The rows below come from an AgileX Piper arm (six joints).
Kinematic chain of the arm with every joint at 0, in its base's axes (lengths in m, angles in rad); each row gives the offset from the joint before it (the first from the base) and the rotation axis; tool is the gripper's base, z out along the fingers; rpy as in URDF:
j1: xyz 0 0 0.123 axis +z
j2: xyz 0 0 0 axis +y
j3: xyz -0.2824 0 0.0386 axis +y
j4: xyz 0.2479 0 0.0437 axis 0.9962 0 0.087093
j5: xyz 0 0 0 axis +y
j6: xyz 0.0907 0 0.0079 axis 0.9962 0 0.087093
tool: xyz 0 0 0 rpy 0 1.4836 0
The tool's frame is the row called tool.
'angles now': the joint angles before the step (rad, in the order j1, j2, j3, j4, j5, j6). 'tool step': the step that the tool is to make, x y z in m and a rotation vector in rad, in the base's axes. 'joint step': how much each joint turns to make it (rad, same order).
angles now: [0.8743 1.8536 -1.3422 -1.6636 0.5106 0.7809]
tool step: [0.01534 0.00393 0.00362 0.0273 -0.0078 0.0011]
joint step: [-0.0264 0.0384 -0.0671 0.0001 -0.0301 -0.0001]
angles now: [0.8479 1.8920 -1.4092 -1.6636 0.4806 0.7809]
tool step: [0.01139 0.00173 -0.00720 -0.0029 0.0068 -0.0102]
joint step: [-0.0179 0.0393 -0.0334 -0.0001 -0.0083 -0.0001]
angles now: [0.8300 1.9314 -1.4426 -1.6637 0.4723 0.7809]
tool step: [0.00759 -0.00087 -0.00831 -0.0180 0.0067 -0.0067]
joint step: [-0.0144 0.0262 -0.0110 -0.0055 -0.0044 -0.0048]
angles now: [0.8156 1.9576 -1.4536 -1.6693 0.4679 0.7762]
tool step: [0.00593 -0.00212 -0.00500 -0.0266 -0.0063 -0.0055]
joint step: [-0.0122 0.0165 -0.0063 -0.0137 0.0027 -0.0111]
